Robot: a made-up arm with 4 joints.
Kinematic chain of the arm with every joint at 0, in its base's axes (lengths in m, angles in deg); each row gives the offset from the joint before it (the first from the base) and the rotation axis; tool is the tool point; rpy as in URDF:
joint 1: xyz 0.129 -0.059 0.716 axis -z
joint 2: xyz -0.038 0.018 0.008 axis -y
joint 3: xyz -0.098 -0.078 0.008 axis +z
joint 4: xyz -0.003 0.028 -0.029 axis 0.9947 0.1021 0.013
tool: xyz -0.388 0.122 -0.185 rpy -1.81 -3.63 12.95
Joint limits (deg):
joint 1: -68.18..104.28
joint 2: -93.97..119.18
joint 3: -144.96..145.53
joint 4: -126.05..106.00
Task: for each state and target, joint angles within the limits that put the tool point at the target. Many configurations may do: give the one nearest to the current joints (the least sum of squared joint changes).
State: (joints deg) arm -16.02 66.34 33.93 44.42
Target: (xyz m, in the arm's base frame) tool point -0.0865 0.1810 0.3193
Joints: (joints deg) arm -5.99 65.57 -14.17 47.32
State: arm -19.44 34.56 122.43 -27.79
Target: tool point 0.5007 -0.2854 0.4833
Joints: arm -49.53 26.19 108.60 -31.06
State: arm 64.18 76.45 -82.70 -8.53
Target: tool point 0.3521 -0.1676 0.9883
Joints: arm 92.90 114.65 -118.01 -10.85
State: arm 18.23 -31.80 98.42 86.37
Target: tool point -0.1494 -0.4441 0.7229
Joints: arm 46.40 -45.12 141.39 76.27
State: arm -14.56 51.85 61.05 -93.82
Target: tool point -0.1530 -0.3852 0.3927
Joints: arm 26.50 39.80 40.26 -81.95
